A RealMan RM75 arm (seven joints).
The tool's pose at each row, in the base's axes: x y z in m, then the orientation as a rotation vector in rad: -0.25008, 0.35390, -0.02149, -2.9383, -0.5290, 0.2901; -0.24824, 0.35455, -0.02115, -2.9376, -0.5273, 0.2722; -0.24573, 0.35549, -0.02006, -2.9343, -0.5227, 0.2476; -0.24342, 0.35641, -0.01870, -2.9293, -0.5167, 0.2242; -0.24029, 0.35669, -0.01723, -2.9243, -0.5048, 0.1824; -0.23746, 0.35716, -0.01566, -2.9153, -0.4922, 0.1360; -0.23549, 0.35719, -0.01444, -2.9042, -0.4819, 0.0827; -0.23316, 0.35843, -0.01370, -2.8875, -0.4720, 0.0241
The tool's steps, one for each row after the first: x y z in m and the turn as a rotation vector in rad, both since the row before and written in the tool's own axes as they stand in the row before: 0.00187, -0.00005, -0.00066, 0.0005, 0.0121, -0.0001; 0.00248, -0.00023, -0.00147, 0.0033, 0.0171, 0.0009; 0.00228, -0.00033, -0.00165, 0.0051, 0.0166, 0.0015; 0.00283, 0.00050, -0.00194, 0.0051, 0.0294, 0.0043; 0.00266, 0.00018, -0.00189, 0.0082, 0.0331, 0.0039; 0.00179, 0.00036, -0.00143, 0.0085, 0.0379, 0.0017; 0.00259, -0.00057, -0.00070, 0.0124, 0.0424, 0.0003
